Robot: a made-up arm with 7 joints.
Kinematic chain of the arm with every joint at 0, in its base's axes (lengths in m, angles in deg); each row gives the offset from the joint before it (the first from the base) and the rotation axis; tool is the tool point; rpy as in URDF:
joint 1: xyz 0 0 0.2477 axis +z
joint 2: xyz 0 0 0 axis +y
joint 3: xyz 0 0 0.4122 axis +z
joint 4: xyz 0.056 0 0 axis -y
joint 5: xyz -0.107 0 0.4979 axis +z
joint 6: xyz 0 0 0 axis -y
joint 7: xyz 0.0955 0 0 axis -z
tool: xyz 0 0 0 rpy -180 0 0
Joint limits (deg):
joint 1: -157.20..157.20
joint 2: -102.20..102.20
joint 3: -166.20..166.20
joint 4: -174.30..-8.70
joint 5: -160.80..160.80
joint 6: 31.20..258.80
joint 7: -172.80..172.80
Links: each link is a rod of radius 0.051 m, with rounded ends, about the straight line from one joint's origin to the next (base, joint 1, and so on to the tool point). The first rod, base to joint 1, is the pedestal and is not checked.
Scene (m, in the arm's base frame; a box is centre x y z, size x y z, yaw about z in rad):
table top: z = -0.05
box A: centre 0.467 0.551 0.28 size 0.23 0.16 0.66 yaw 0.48
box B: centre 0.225 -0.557 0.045 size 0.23 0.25 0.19 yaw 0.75
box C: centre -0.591 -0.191 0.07 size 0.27 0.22 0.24 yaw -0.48
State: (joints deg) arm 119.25 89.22 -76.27 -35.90 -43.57 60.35 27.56
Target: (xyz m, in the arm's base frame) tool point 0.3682 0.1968 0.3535
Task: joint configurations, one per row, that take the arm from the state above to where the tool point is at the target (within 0.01 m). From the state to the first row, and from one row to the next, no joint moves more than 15 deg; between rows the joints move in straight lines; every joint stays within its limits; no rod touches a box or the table.
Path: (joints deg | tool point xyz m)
1: 125.58 91.38 -85.82 -50.13 -43.97 61.01 23.96 | -0.1185 0.9496 0.2263
2: 131.90 93.55 -95.37 -64.36 -44.36 61.66 20.36 | -0.0867 0.9097 0.2851
3: 138.22 95.71 -104.92 -78.59 -44.76 62.32 16.76 | -0.0715 0.8462 0.3747
4: 144.55 97.87 -114.47 -92.83 -45.16 62.98 13.16 | -0.0722 0.7531 0.4759
5: 150.88 100.04 -124.02 -107.06 -45.55 63.64 9.57 | -0.0805 0.6293 0.5681
6: 157.20 102.20 -133.57 -121.29 -45.95 64.29 5.97 | -0.0832 0.4809 0.6329
7: 144.41 97.93 -121.82 -128.49 -42.63 55.48 13.16 | 0.1390 0.4505 0.5507
8: 131.61 93.65 -110.07 -135.70 -39.30 46.68 20.36 | 0.2964 0.3416 0.4524
9: 118.82 89.38 -98.32 -142.90 -35.98 37.87 27.56 | 0.3682 0.1968 0.3535

